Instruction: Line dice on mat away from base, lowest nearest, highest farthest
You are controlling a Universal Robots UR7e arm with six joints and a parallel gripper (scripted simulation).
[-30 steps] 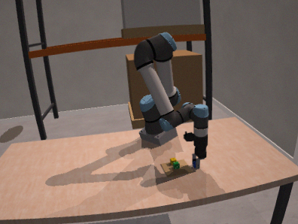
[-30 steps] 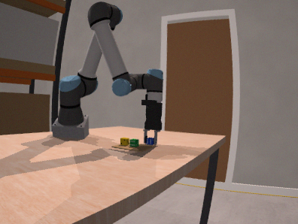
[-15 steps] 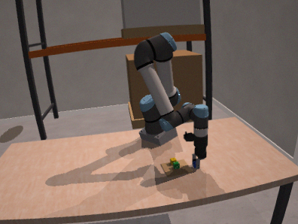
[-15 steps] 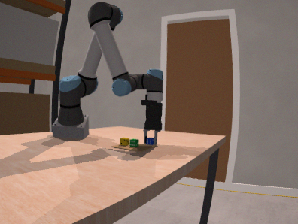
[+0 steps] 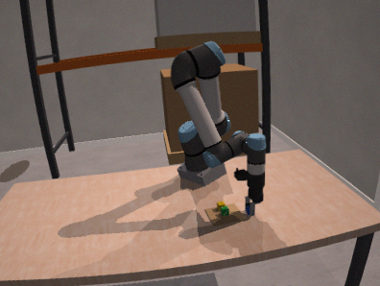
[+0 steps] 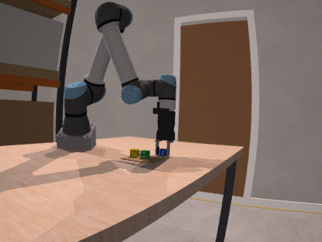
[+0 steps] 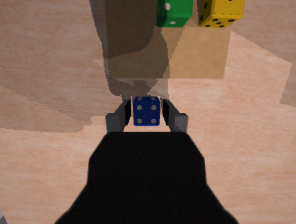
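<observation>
Now: hand right at the blue die. Also, from my hand: tan mat 110 mm to the right, 30 mm behind, 20 mm below; green die 110 mm to the right, 30 mm behind; yellow die 110 mm to the right, 70 mm behind.
</observation>
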